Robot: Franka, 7 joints.
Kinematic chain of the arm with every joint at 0, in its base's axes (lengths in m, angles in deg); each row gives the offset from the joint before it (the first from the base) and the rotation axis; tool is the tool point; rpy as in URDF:
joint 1: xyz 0 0 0.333 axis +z
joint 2: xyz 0 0 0 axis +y
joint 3: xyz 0 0 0.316 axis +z
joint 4: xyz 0.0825 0 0 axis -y
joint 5: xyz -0.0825 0 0.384 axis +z
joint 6: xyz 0 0 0 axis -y
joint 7: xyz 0.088 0 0 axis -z
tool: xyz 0 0 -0.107 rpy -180 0 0
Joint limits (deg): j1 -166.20..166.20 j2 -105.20..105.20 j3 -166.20..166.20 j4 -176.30..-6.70 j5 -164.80..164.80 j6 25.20..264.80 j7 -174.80..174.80
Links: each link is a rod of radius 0.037 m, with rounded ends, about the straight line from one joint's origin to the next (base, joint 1, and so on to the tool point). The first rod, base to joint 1, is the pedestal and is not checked.
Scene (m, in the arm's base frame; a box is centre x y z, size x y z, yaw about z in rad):
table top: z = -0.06
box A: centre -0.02 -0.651 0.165 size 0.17 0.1 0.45 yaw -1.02
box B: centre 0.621 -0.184 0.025 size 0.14 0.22 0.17 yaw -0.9
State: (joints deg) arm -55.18 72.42 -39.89 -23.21 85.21 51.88 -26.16
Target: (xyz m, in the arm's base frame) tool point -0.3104 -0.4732 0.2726
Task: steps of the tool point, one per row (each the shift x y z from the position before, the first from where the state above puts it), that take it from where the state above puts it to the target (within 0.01 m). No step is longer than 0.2 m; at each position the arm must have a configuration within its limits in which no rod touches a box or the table.
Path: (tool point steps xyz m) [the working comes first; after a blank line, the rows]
Joints at the target: -89.28 63.07 -64.87 -79.61 58.33 25.51 -26.16
Straight joint move there: touches box A.

1: -0.1230 -0.0326 0.1207
2: -0.1329 0.0099 0.1145
3: -0.1290 0.0548 0.1041
4: -0.0932 -0.0385 -0.1102
5: -0.0950 0.0066 -0.1103
6: -0.0858 0.0484 -0.1002
7: -0.0677 0.0819 -0.0817

